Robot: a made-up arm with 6 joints. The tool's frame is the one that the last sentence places.
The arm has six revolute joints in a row. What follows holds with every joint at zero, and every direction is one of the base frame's. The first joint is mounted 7.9 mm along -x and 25 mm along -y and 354.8 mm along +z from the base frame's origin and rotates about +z. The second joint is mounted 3.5 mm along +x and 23 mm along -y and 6.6 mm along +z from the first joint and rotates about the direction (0.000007, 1, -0.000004). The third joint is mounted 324.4 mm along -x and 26.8 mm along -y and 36 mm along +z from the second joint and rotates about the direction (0.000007, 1, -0.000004). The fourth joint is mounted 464.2 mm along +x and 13.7 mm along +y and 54.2 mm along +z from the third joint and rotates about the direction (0.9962, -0.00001, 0.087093). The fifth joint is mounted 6.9 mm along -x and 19 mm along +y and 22.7 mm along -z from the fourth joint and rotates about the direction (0.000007, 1, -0.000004). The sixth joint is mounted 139.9 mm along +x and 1.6 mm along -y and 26.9 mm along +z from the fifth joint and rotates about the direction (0.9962, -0.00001, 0.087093). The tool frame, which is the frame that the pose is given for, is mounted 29.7 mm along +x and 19.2 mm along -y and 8.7 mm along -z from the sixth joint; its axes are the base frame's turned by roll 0, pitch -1.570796 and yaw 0 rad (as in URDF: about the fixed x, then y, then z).
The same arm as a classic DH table. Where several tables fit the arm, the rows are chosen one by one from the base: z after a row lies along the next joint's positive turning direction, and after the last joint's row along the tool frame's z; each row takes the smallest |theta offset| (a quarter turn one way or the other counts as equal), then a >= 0, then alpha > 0; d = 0 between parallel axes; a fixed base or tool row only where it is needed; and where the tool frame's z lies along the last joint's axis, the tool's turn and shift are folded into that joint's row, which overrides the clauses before.
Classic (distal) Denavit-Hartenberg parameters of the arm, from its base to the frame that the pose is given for. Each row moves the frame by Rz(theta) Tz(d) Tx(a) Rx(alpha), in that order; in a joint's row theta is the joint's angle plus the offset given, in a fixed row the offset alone. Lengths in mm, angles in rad.
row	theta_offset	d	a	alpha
base (fixed)	1.2647	0	-26.2	0
joint 1	-1.2647	361.4	3.5	-1.5708
joint 2	0.1105	0	-326.4	0
joint 3	1.3731	-36.1	-13.6	1.5708
joint 4	0	458.3	22	-1.5708
joint 5	0	17.4	-14.6	1.5708
joint 6	-1.5708	41.8	19.2	3.0544
tool (fixed)	1.5708	-129.2	0	0

